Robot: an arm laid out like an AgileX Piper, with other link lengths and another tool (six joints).
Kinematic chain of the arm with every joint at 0, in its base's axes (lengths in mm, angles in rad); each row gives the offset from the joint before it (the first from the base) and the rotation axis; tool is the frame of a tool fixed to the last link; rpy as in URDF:
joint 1: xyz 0 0 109.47 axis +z
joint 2: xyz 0 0 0 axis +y
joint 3: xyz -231.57 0 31.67 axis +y
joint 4: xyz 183.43 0 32.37 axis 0.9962 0 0.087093
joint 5: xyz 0 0 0 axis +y
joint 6: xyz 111.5 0 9.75 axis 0.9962 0 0.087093
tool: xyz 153.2 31 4.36 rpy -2.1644 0.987 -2.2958
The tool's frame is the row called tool.
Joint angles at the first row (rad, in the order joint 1, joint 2, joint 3, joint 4, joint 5, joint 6):
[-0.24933 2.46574 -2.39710 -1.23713 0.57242 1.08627]
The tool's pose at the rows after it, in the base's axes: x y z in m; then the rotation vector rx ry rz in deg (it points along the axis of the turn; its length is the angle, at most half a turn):
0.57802 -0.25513 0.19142 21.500 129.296 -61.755
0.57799 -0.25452 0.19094 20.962 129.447 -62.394
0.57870 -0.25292 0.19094 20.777 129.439 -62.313
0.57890 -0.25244 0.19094 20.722 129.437 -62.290
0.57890 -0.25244 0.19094 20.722 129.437 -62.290
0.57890 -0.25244 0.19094 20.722 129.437 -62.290
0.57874 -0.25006 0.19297 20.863 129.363 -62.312
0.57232 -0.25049 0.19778 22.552 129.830 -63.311
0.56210 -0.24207 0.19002 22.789 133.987 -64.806
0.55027 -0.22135 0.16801 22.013 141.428 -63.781
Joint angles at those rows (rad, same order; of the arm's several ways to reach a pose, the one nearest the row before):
[-0.24245 2.46573 -2.39706 -1.23073 0.57019 1.08632]
[-0.24062 2.46573 -2.39709 -1.23068 0.57216 1.07480]
[-0.23786 2.46580 -2.39723 -1.23058 0.57218 1.07468]
[-0.23702 2.46573 -2.39708 -1.23069 0.57217 1.07480]
[-0.23702 2.46573 -2.39708 -1.23069 0.57217 1.07480]
[-0.23702 2.46573 -2.39708 -1.23069 0.57217 1.07480]
[-0.23017 2.46137 -2.39726 -1.23056 0.58116 1.07465]
[-0.21758 2.44457 -2.39703 -1.22041 0.62774 1.05884]
[-0.18609 2.42198 -2.39713 -1.13923 0.71743 0.95336]
[-0.14048 2.40241 -2.39706 -1.01178 0.83377 0.82935]

